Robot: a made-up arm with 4 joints. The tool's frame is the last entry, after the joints. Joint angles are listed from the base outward.
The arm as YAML. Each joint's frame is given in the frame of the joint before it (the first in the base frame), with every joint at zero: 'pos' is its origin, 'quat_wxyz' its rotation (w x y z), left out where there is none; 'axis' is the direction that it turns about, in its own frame. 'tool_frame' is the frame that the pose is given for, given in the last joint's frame.
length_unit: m
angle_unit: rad
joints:
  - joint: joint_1
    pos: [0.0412, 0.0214, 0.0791]
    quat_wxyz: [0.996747, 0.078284, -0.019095, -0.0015]
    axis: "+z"
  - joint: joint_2
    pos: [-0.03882, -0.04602, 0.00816]
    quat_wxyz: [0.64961, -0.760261, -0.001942, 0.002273]
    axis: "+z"
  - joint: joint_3
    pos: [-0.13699, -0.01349, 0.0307]
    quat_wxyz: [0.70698, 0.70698, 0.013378, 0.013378]
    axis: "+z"
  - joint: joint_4
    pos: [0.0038, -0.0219, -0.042]
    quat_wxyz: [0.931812, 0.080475, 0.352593, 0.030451]
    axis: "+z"
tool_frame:
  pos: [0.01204, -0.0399, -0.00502]
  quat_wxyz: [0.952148, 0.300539, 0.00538, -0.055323]
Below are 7 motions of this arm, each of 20 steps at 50 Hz.
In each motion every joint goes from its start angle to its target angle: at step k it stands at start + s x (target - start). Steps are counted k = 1, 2, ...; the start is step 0. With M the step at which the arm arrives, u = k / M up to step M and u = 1 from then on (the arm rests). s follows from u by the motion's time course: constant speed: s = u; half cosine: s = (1 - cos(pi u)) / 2; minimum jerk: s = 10 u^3 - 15 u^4 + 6 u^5.
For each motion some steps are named. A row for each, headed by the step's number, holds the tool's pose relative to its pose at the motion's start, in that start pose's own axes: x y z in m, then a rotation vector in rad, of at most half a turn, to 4 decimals.
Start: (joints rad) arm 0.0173 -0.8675 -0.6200 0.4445
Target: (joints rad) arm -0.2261 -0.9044 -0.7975 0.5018
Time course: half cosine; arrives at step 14
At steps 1, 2, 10, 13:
1: -0.0003 0.0001 -0.0003 0.0007 -0.0039 -0.0015
2: -0.0011 0.0005 -0.0011 0.0027 -0.0153 -0.0059
10: -0.0153 0.0091 -0.0196 0.0378 -0.2542 -0.0874
13: -0.0179 0.0112 -0.0242 0.0441 -0.3103 -0.1037

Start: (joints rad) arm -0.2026 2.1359 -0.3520 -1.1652
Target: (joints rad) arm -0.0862 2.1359 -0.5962 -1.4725
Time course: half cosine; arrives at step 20
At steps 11, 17, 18, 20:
11: -0.0152 -0.0085 -0.0022 0.0924 -0.1375 -0.3089
17: -0.0254 -0.0114 -0.0049 0.1492 -0.2166 -0.5080
18: -0.0262 -0.0115 -0.0052 0.1538 -0.2228 -0.5244
20: -0.0269 -0.0116 -0.0054 0.1575 -0.2278 -0.5378

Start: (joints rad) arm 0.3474 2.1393 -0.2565 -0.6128
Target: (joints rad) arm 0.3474 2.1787 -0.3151 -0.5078
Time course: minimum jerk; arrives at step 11
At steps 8, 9, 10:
8: -0.0025 -0.0011 0.0021 0.0068 0.0554 0.0145
9: -0.0028 -0.0012 0.0023 0.0076 0.0606 0.0159
10: -0.0029 -0.0012 0.0024 0.0080 0.0630 0.0165

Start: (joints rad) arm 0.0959 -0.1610 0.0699 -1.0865
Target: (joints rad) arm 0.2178 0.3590 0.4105 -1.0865
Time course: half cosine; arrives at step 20
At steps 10, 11, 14, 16, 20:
10: -0.0003 0.0062 0.0400 -0.3048 0.1018 0.1119
11: -0.0001 0.0081 0.0459 -0.3515 0.1200 0.1296
14: 0.0007 0.0145 0.0615 -0.4789 0.1734 0.1781
16: 0.0012 0.0185 0.0690 -0.5434 0.2027 0.2027
20: 0.0017 0.0222 0.0752 -0.5986 0.2290 0.2238

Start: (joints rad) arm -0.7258 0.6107 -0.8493 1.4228
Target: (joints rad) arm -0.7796 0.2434 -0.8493 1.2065
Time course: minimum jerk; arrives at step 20
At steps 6, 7, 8, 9, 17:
6: 0.0027 -0.0078 -0.0008 -0.0245 -0.0396 0.0206
7: 0.0040 -0.0112 -0.0010 -0.0350 -0.0573 0.0297
8: 0.0056 -0.0150 -0.0013 -0.0466 -0.0778 0.0403
9: 0.0074 -0.0191 -0.0015 -0.0589 -0.1003 0.0519
17: 0.0215 -0.0441 -0.0012 -0.1279 -0.2480 0.1274

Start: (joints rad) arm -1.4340 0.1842 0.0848 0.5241
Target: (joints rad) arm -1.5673 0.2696 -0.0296 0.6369
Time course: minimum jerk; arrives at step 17
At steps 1, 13, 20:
1: 0.0000 0.0000 0.0000 0.0004 -0.0001 0.0000
13: -0.0018 0.0196 -0.0186 0.1880 -0.0497 -0.0159
20: -0.0018 0.0217 -0.0203 0.2060 -0.0552 -0.0171

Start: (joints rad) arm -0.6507 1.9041 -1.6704 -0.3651
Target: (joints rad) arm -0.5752 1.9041 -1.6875 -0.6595
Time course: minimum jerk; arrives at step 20
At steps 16, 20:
16: -0.0106 -0.0033 -0.0012 0.0801 -0.1946 -0.2112
20: -0.0113 -0.0034 -0.0013 0.0854 -0.2060 -0.2245

